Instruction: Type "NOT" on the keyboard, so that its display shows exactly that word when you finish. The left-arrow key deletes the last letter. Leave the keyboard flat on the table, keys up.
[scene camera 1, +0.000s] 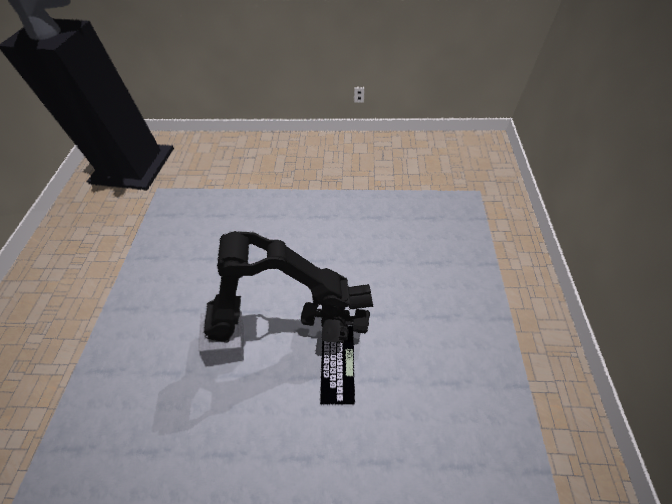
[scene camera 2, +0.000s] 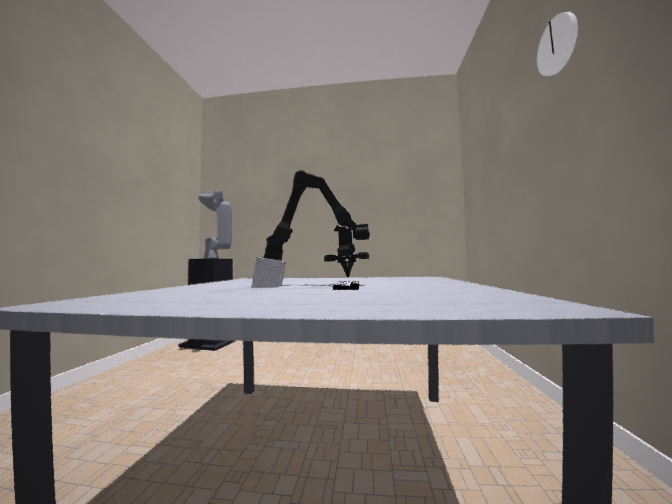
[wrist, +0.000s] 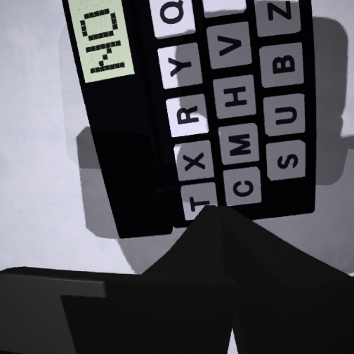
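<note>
The black keyboard (scene camera 1: 328, 396) (scene camera 2: 345, 286) (wrist: 117, 155) lies flat on the table, keys up. Its green display (scene camera 1: 349, 369) (wrist: 128, 67) reads "NO" in the wrist view, where part of the display is cut off. My gripper (scene camera 2: 347, 275) (wrist: 214, 216) is shut and empty, pointing down. In the wrist view its tips overlap the lower edge of the T key (wrist: 192, 194), beside the C key (wrist: 242, 186). In scene camera 2 the tips are a little above the keyboard. The N, O and left-arrow keys do not show in the wrist view.
The pale table (scene camera 1: 434, 434) (scene camera 2: 461, 303) bears my arm's grey base block (scene camera 1: 221, 355) (scene camera 2: 268, 272), left of the keyboard in scene camera 1. A dark pedestal (scene camera 1: 97, 103) (scene camera 2: 210, 270) with another grey arm (scene camera 2: 224, 225) stands off the table.
</note>
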